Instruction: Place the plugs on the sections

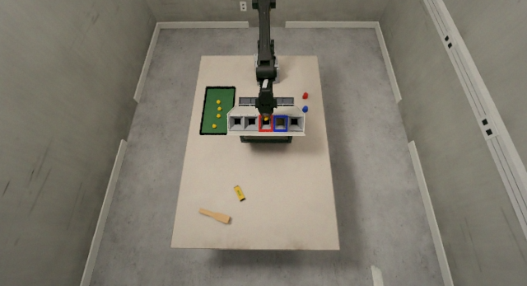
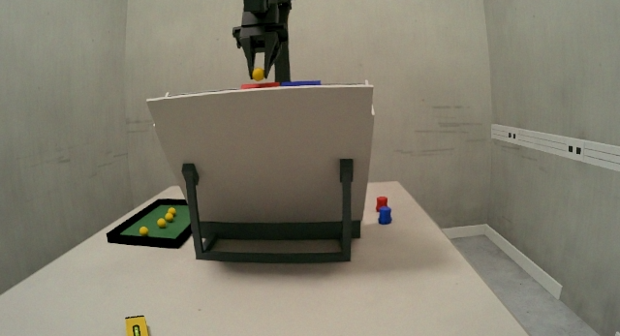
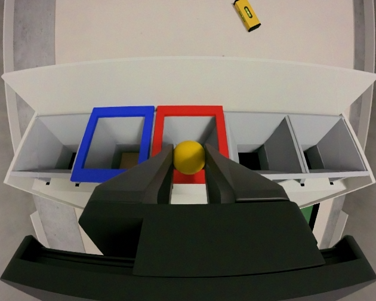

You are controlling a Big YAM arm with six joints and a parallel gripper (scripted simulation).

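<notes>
Right now the red band is 5 cm below my hand and 1 cm ahead of it. From my hand the other things lie so: blue band 7 cm to the left, 5 cm below, 1 cm behind; blue plug 35 cm below, 31 cm behind, 22 cm to the left; cover 16 cm below, 14 cm behind, 3 cm to the right.
</notes>
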